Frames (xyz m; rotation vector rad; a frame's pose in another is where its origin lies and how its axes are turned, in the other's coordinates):
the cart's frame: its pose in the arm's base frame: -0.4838 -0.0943 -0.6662 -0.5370 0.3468 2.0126
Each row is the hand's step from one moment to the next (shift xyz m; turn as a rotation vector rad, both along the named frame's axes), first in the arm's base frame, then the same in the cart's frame.
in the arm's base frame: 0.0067 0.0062 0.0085 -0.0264 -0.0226 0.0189
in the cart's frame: -0.0024 -0.0087 0.0086 -0.0156 0.0343 0.0120
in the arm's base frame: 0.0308 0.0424 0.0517 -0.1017 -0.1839 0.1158
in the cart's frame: -0.0071 -0.0462 0.0568 -0.1550 0.1789 0.0391
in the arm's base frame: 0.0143 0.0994 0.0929 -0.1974 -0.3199 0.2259
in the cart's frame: 0.0218 -0.0579 0.1220 -0.2736 0.3297 0.0936
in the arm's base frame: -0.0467 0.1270 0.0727 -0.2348 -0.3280 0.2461
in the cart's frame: 0.0783 -0.0177 0.1310 -0.2743 0.3669 0.1158
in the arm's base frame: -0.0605 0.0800 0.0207 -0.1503 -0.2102 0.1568
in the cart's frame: 0.0750 0.0157 0.0679 -0.1754 0.2349 0.0734
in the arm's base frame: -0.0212 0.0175 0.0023 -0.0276 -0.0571 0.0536
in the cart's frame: 0.0209 0.0104 0.0147 -0.0588 0.0524 0.0264
